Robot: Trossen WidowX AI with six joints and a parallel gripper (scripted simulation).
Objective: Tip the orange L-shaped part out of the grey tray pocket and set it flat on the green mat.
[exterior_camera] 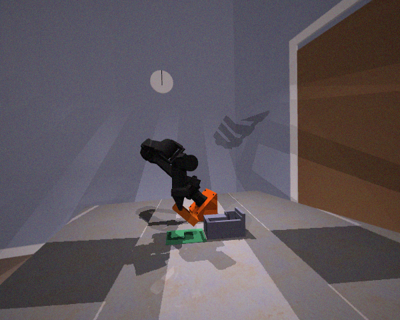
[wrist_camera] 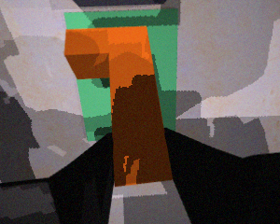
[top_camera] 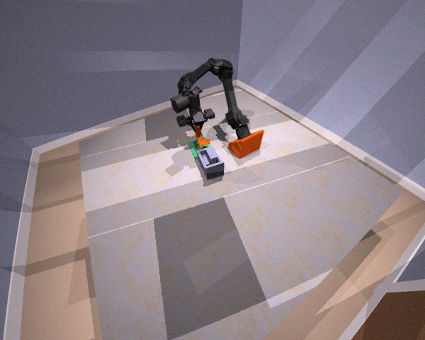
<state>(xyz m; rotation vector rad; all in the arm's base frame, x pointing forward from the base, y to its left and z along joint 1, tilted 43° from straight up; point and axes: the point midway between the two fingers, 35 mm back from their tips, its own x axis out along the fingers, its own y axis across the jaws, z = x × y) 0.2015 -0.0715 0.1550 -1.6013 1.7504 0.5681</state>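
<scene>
The orange L-shaped part is 10 mm behind my gripper tip, 30 mm to the left of it and 30 mm below it. The rest, counted from my gripper tip: green mat: 20 mm to the left, 120 mm below.
</scene>
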